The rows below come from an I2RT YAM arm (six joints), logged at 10 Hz.
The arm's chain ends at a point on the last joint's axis. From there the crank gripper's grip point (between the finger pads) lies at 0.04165 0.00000 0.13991 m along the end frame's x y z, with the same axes.
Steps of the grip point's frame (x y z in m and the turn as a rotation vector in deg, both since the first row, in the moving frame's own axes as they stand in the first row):
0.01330, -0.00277, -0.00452, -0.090, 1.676, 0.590
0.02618, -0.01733, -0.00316, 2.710, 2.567, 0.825
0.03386, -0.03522, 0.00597, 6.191, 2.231, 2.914
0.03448, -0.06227, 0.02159, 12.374, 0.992, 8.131
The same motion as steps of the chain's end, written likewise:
0.00923, -0.00344, -0.00324, -0.090, 1.676, 0.590
0.01991, -0.01141, -0.00101, 2.710, 2.567, 0.825
0.02813, -0.02248, 0.00839, 6.191, 2.231, 2.914
0.03038, -0.03848, 0.02493, 12.374, 0.992, 8.131

